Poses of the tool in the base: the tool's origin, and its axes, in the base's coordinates. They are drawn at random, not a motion.
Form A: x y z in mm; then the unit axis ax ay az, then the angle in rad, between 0 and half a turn.
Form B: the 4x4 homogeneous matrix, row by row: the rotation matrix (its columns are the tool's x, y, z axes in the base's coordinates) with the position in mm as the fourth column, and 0 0 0 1 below. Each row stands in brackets. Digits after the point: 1 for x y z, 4 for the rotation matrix.
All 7 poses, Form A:
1: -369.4, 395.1, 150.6, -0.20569, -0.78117, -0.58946, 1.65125
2: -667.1, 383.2, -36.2, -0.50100, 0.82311, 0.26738, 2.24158
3: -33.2, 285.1, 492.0, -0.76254, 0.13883, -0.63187, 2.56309
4: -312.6, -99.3, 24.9, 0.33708, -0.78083, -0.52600, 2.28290
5: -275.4, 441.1, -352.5, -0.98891, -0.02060, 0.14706, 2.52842
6: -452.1, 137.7, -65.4, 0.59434, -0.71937, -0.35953, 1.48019
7: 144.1, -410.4, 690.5, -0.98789, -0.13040, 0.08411, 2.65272
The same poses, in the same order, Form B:
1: [[-0.0347, 0.7611, -0.6477, -369.4], [-0.4140, 0.5789, 0.7025, 395.1], [0.9096, 0.2925, 0.2950, 150.6], [0, 0, 0, 1]]
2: [[-0.2146, -0.8782, 0.4275, -667.1], [-0.4593, 0.4770, 0.7493, 383.2], [-0.8620, -0.0356, -0.5057, -36.2], [0, 0, 0, 1]]
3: [[0.2310, 0.1510, 0.9612, -33.2], [-0.5400, -0.8019, 0.2558, 285.1], [0.8093, -0.5781, -0.1037, 492.0], [0, 0, 0, 1]]
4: [[-0.4656, -0.0370, -0.8842, -312.6], [-0.8334, 0.3547, 0.4239, -99.3], [0.2979, 0.9343, -0.1960, 24.9], [0, 0, 0, 1]]
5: [[0.9599, -0.0476, -0.2762, -275.4], [0.1217, -0.8171, 0.5636, 441.1], [-0.2525, -0.5746, -0.7785, -352.5], [0, 0, 0, 1]]
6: [[0.4118, -0.0308, -0.9108, -452.1], [-0.7469, 0.5612, -0.3567, 137.7], [0.5221, 0.8271, 0.2080, -65.4], [0, 0, 0, 1]]
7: [[0.9547, 0.2031, -0.2177, 144.1], [0.2821, -0.8508, 0.4433, -410.4], [-0.0952, -0.4846, -0.8695, 690.5], [0, 0, 0, 1]]
